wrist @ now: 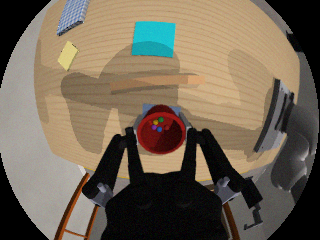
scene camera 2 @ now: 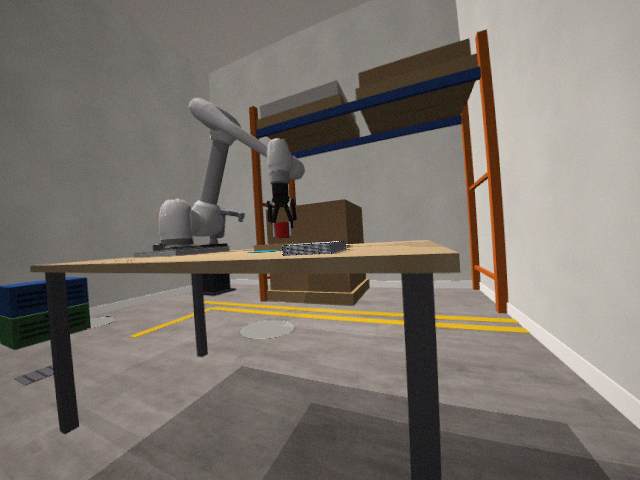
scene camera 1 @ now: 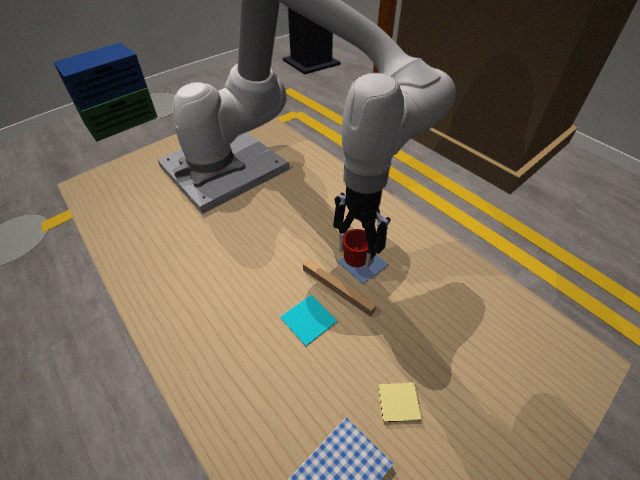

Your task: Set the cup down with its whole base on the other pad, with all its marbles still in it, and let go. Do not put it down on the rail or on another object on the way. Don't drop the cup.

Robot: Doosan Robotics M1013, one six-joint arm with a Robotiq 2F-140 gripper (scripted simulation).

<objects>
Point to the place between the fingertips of my gripper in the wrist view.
160,119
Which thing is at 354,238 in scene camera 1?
A red cup.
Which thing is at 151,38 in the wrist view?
A cyan pad.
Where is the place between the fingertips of my gripper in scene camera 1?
At 356,256
</objects>
